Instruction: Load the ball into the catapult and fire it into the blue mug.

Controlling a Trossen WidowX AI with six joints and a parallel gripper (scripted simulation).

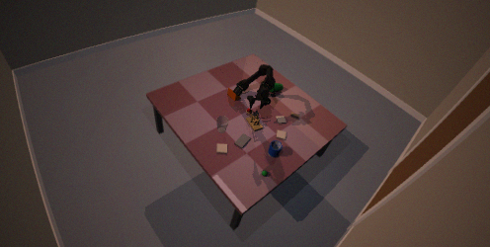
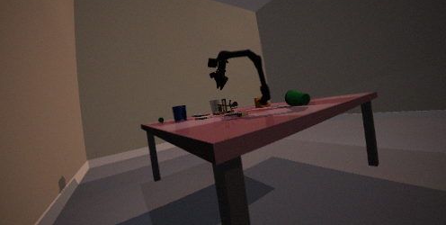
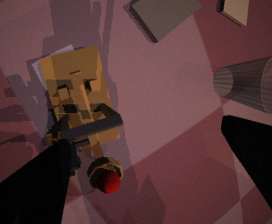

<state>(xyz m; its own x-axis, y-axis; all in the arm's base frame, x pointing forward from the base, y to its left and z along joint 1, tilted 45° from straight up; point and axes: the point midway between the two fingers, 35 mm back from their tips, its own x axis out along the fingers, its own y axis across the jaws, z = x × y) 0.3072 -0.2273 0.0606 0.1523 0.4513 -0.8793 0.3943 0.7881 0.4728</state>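
Right now the red ball is 9 cm behind my gripper tip, 5 cm to the left of it and 12 cm below it. Round my gripper tip: pale cup 10 cm behind, 24 cm to the right, 15 cm below; then dark plate 7 cm ahead, 18 cm to the right, 18 cm below; then catapult 2 cm behind, 5 cm to the left, 13 cm below.
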